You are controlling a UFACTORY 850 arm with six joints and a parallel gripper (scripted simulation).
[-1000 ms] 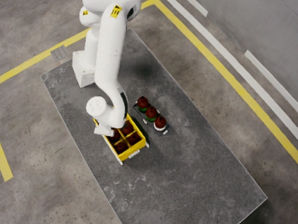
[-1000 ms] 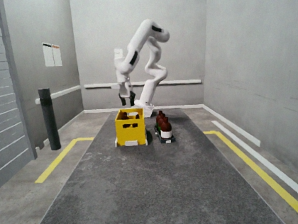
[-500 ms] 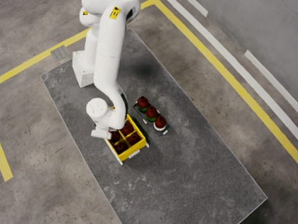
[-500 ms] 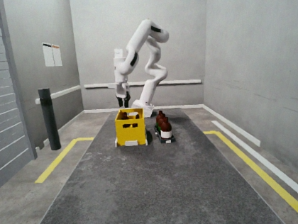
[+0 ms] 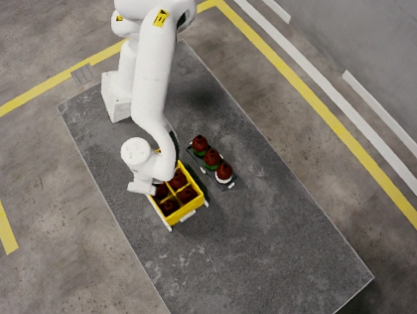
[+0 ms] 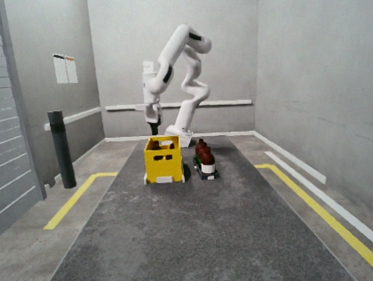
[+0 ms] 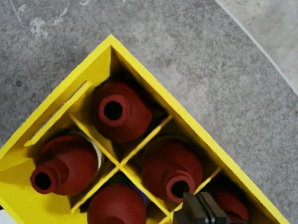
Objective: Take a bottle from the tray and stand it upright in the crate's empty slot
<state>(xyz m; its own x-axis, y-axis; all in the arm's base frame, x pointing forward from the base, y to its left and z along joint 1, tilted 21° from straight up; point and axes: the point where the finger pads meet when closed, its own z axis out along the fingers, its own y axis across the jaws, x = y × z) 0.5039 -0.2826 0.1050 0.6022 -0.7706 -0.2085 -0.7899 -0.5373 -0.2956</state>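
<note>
The glass bottle lies 27 cm to the left of my hand, 16 cm below it and 4 cm ahead of it. From my hand the other things lie so: dark tray (27 cm to the left, 23 cm below, 4 cm ahead); then yellow crate (16 cm below, 4 cm to the left, 1 cm ahead).
</note>
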